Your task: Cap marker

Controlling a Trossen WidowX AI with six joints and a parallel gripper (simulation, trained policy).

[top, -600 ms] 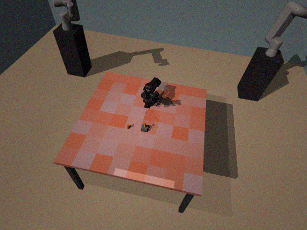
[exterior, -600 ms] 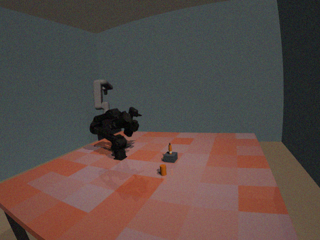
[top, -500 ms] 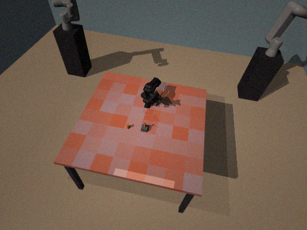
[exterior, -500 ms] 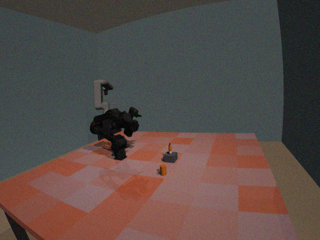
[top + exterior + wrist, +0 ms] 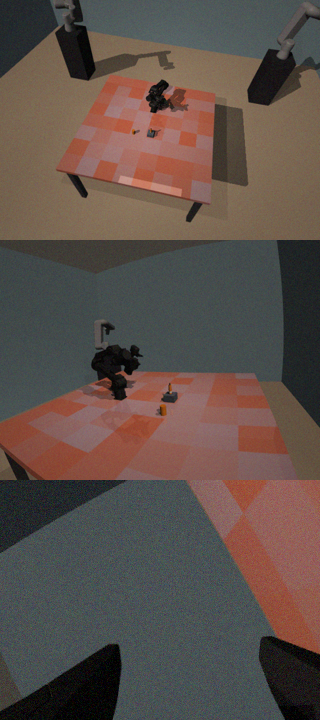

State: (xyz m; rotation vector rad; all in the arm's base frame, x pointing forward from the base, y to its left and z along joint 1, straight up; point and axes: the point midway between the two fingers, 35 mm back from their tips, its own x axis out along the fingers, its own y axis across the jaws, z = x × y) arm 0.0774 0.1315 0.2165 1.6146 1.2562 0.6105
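The orange cap is 250 mm ahead of my gripper tip, 290 mm to the right of it and 190 mm below it. The rest, counted from my gripper tip: dark grey holder block 230 mm ahead, 120 mm to the right, 190 mm below; then pale tip 230 mm ahead, 120 mm to the right, 160 mm below; then orange marker 230 mm ahead, 120 mm to the right, 130 mm below.
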